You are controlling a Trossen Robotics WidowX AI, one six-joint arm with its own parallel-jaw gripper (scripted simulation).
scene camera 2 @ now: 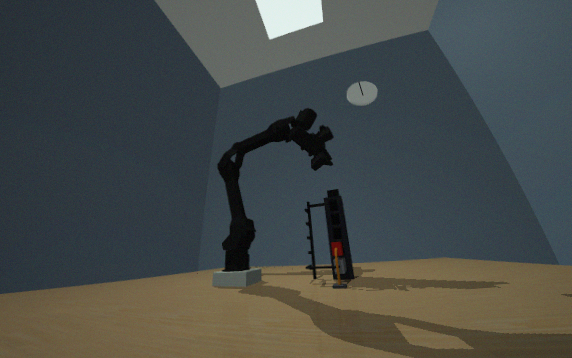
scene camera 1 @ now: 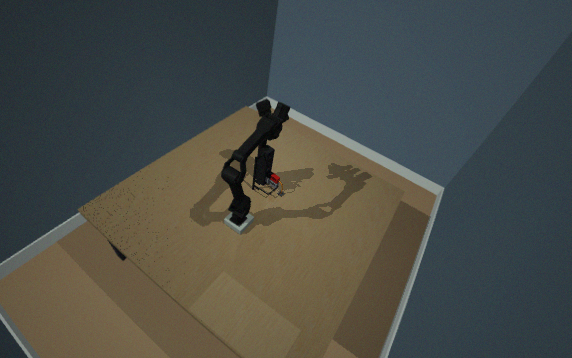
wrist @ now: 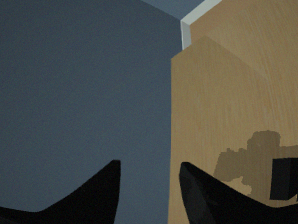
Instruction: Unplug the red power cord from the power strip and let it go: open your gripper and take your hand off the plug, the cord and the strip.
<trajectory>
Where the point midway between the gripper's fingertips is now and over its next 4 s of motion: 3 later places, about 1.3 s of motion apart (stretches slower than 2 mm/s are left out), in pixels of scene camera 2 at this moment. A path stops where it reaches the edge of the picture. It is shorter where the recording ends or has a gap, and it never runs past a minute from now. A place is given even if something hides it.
My gripper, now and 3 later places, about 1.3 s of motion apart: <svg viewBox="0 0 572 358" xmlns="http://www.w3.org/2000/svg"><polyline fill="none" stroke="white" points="331,162 335,241 336,246 334,245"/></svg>
</trajectory>
